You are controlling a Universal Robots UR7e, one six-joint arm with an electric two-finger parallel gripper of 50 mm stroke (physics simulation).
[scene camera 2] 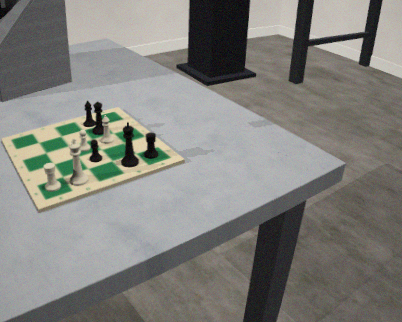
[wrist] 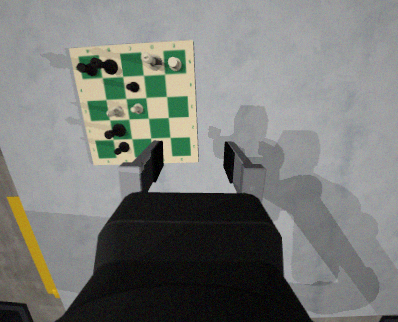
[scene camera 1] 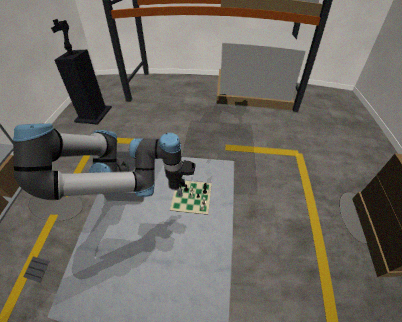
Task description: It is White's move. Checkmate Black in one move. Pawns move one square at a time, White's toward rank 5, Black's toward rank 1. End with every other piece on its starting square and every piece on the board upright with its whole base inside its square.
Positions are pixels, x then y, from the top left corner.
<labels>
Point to a chessboard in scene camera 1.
At 185, 203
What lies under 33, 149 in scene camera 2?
A chessboard.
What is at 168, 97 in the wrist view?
A chessboard.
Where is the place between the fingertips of my gripper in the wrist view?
193, 153
</labels>
